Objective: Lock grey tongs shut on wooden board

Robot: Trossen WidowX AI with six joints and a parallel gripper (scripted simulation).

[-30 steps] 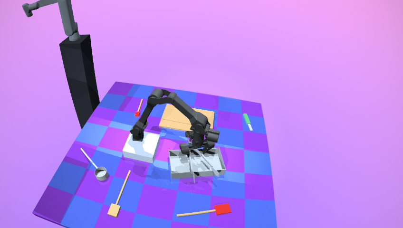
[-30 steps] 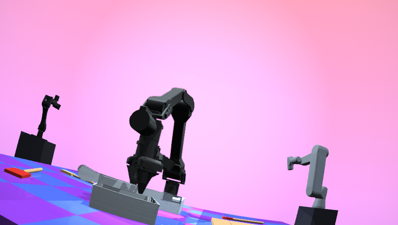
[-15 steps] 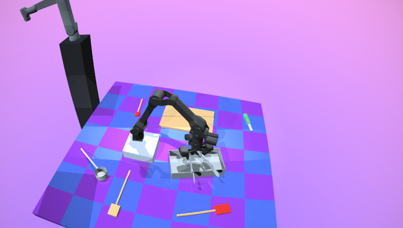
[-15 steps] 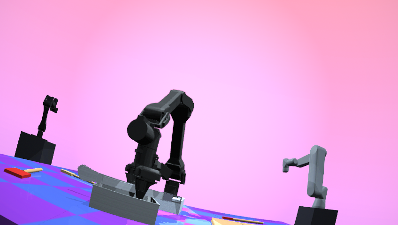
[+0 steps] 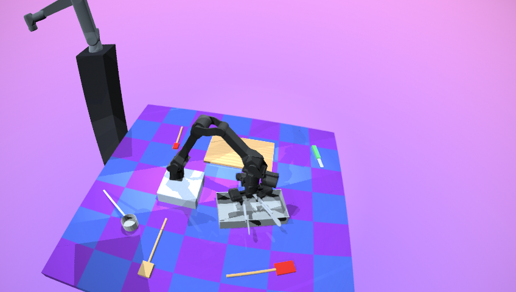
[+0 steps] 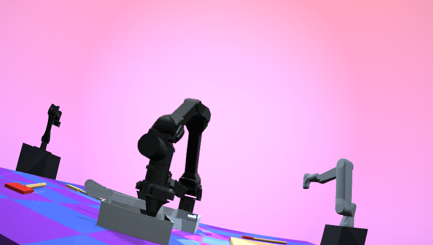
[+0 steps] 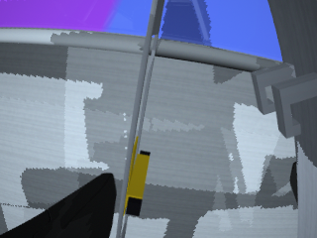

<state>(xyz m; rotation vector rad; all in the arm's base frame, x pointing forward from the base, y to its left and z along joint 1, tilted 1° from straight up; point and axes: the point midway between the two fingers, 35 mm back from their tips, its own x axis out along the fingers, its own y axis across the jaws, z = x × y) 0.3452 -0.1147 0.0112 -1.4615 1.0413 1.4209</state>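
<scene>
Now: gripper tip 30 mm to the left of the grey roasting tin and 10 mm short of it. From my gripper tip the other things lie so: red spatula: 340 mm to the right, 70 mm ahead, 20 mm below; then wooden board: 370 mm to the left, 30 mm behind, 20 mm below; then yellow lock piece: 40 mm above, 30 mm behind, 20 mm to the left.
</scene>
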